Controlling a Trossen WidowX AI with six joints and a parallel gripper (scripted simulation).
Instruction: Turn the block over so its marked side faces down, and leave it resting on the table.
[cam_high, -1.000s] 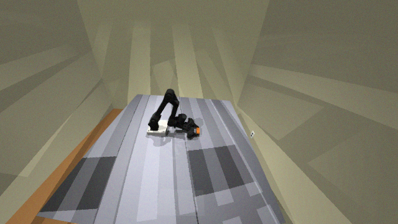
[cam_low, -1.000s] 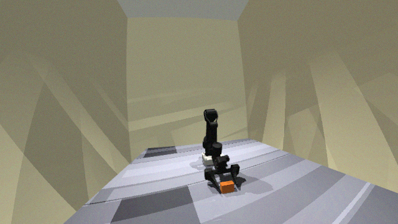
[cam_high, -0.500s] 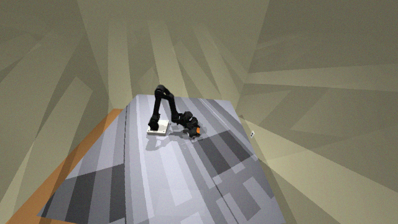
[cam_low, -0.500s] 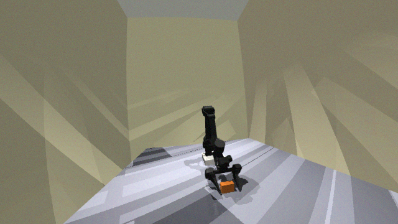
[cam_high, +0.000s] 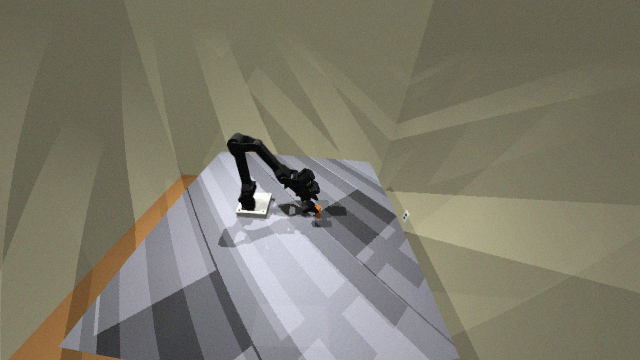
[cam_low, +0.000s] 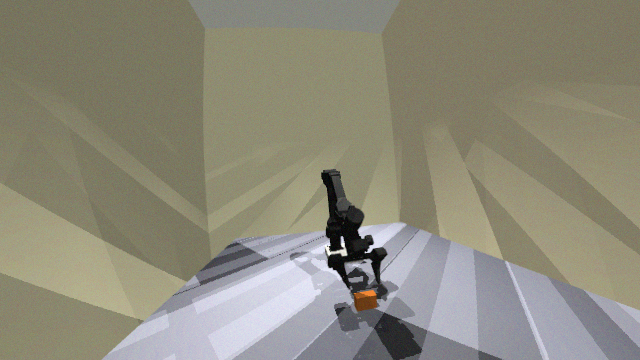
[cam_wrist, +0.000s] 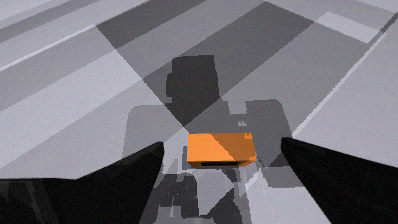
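My gripper tip is 4 cm above the block.
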